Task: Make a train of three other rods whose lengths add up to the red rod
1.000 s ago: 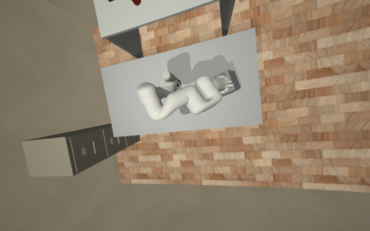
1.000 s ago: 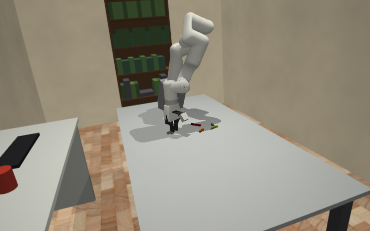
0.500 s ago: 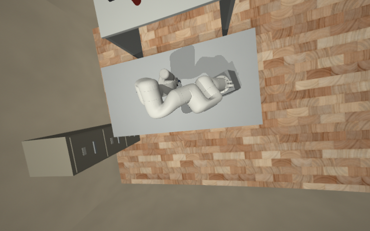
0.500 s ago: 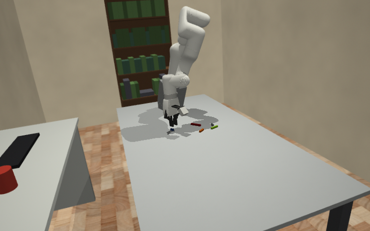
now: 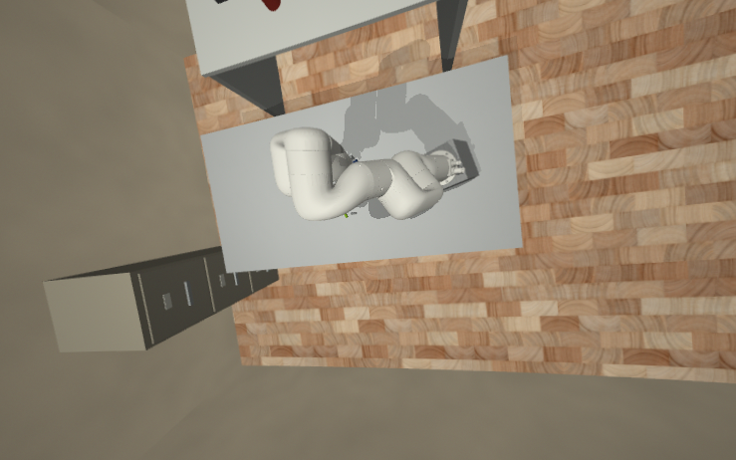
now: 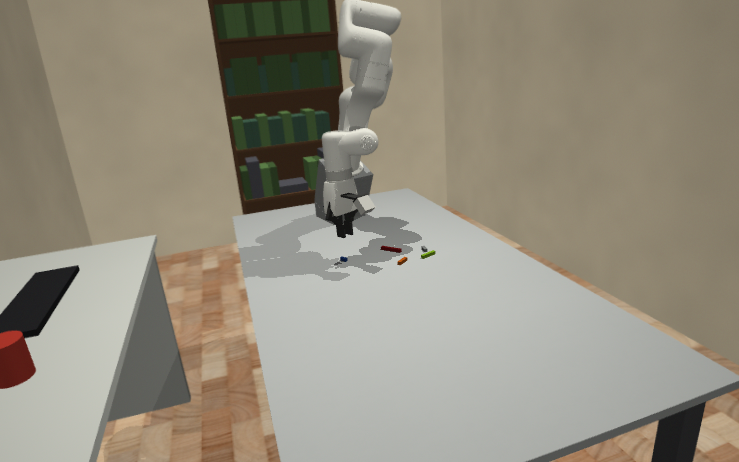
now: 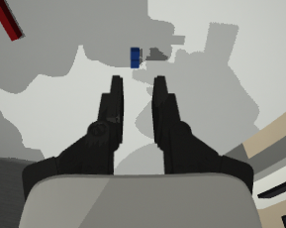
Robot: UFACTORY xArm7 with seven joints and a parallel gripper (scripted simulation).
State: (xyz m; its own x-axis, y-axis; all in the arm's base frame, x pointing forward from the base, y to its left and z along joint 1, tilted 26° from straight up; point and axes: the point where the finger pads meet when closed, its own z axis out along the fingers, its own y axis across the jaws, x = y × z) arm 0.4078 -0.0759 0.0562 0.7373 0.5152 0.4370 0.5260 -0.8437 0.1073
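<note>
My gripper is now 4 cm short of the lime rod, 24 cm to the right of it and 10 cm above it. From my hand the other things lie so: grey rod: 1 cm behind, 24 cm to the left, 10 cm below; then orange rod: 6 cm ahead, 16 cm to the left, 10 cm below; then red rod: 4 cm behind, 14 cm to the left, 10 cm below.
</note>
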